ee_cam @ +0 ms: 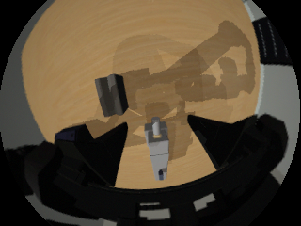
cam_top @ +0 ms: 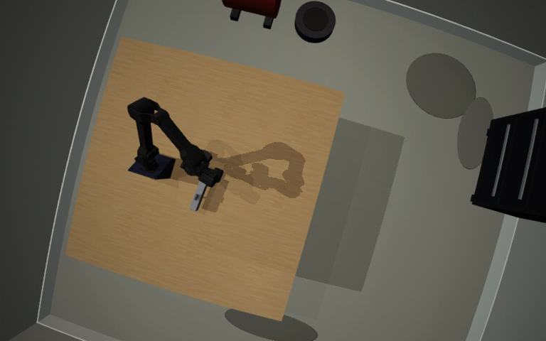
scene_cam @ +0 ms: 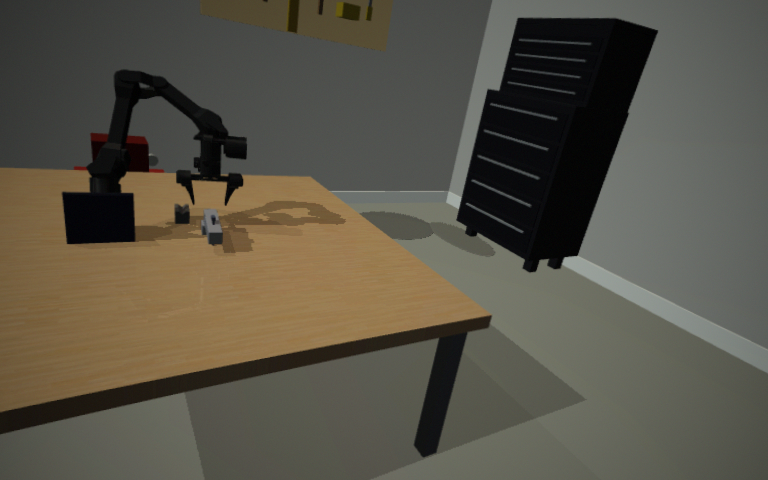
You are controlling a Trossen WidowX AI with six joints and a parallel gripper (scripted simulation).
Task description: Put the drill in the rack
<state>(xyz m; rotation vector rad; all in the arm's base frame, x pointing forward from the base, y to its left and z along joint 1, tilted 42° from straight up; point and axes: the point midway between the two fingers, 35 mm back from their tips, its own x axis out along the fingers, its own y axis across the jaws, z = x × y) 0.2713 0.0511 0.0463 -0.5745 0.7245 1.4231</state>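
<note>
Right now the drill is 10 mm behind my gripper tip, 70 mm to the right of it and 20 mm below it. The rest, counted from my gripper tip: dark key (20 mm behind, 150 mm to the right, 20 mm below); then grey holder block (10 mm behind, 120 mm to the right, 30 mm below); then rack (70 mm behind, 50 mm to the left, 50 mm below).
</note>
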